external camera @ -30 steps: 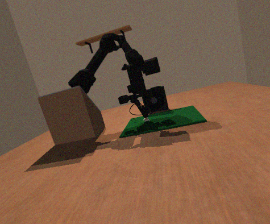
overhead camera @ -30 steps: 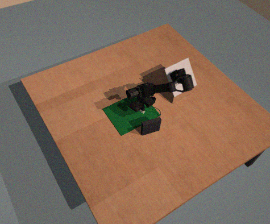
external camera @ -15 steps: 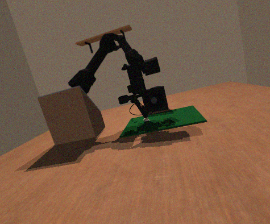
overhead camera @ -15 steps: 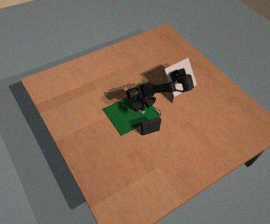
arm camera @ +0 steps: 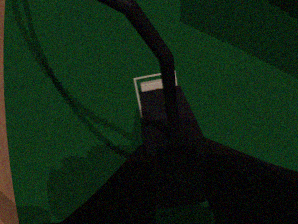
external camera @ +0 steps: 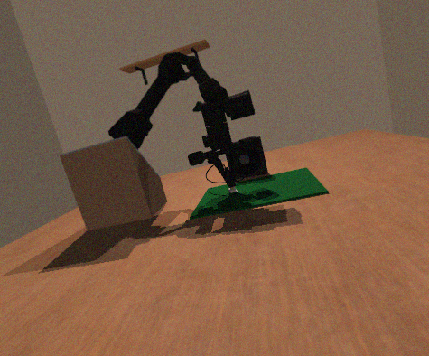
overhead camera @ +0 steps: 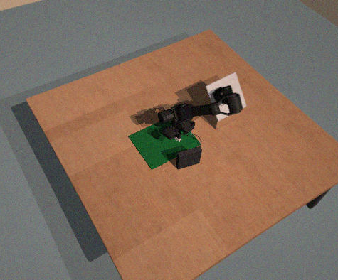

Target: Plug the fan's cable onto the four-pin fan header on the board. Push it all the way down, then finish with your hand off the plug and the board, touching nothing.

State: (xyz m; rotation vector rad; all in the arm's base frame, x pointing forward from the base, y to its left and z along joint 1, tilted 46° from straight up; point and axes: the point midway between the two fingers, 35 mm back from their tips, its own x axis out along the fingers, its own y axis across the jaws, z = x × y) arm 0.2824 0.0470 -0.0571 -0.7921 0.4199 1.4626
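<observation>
Right now the black plug is 1 cm to the left of my gripper tip and 1 cm above it. Round my gripper tip: green board 6 cm ahead, 3 cm to the right, 5 cm below; then dark square fan 5 cm ahead, 15 cm to the left, 3 cm above.
</observation>
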